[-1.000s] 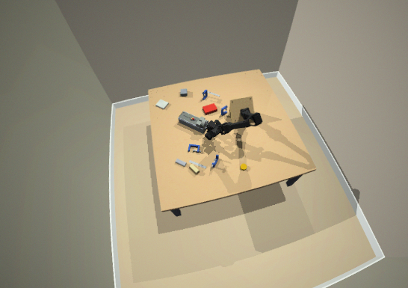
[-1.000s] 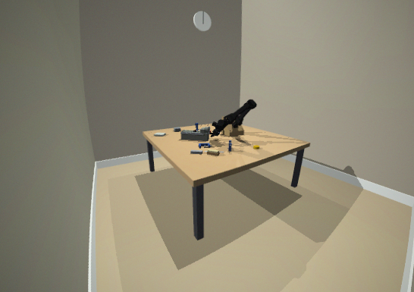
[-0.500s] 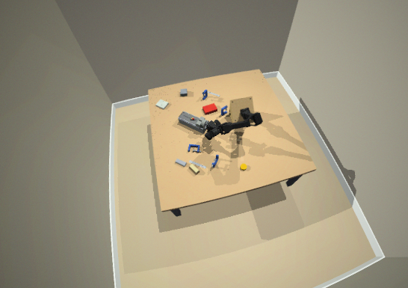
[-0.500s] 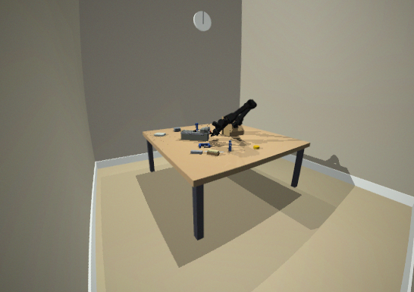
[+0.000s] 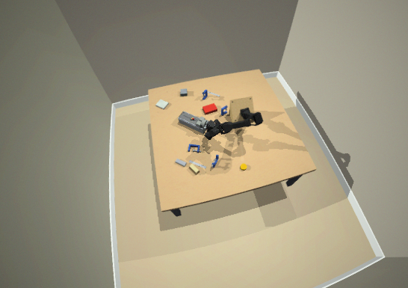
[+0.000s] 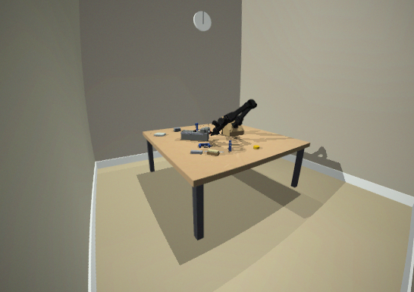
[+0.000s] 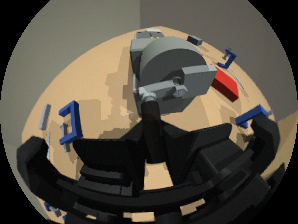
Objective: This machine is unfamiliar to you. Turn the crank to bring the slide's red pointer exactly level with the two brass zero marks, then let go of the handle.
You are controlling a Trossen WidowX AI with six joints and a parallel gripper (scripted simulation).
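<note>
Right now the red pointer is 13 cm to the right of my gripper tip, 9 cm ahead of it and 3 cm above it. Round my gripper tip: tan block: 30 cm to the left, 18 cm ahead, 3 cm below; then dark crank handle: 3 cm above, 1 cm to the left, 1 cm behind; then yellow disc: 39 cm to the left, 20 cm behind, 4 cm below.
</note>
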